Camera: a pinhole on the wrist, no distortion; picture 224 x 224 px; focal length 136.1 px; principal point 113.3 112.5 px. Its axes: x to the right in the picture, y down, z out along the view. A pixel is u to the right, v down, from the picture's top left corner.
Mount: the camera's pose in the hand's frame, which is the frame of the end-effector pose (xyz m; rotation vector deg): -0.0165 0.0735 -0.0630 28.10 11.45 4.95
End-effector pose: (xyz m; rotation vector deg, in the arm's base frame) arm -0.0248 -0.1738 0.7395 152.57 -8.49 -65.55
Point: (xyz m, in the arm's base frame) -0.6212 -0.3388 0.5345
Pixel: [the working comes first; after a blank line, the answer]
In the camera's frame: -0.3226 0.3506 0.5095

27.1 206.2
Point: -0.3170 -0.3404 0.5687
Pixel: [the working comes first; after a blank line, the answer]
In the camera's frame: -0.0985 0.2380 0.3340

73.1 209.5
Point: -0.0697 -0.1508 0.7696
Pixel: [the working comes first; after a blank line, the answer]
In the camera's frame: -0.0625 -0.0420 0.0937

22.6 51.4
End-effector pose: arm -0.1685 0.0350 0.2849 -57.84 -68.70 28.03
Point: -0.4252 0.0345 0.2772
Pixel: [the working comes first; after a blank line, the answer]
In the camera's frame: -0.1377 0.0447 0.2958

49.9 133.1
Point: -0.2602 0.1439 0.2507
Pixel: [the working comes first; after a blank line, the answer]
In the camera's frame: 0.0183 0.0817 0.1768

127.4 175.4
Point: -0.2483 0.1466 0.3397
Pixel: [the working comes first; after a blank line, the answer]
In the camera's frame: 0.0625 0.0130 0.2143

153.0 120.8
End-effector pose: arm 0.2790 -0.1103 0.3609 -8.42 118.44 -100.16
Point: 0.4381 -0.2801 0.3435
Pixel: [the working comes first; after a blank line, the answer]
In the camera's frame: -0.1180 0.0829 0.2575

50.9 156.3
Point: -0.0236 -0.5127 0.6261
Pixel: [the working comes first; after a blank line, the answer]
In the camera's frame: 0.2457 -0.2874 0.5363

175.7 39.6
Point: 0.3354 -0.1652 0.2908
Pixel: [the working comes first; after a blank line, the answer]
In the camera's frame: -0.0229 0.0623 0.1269

88.8 179.3
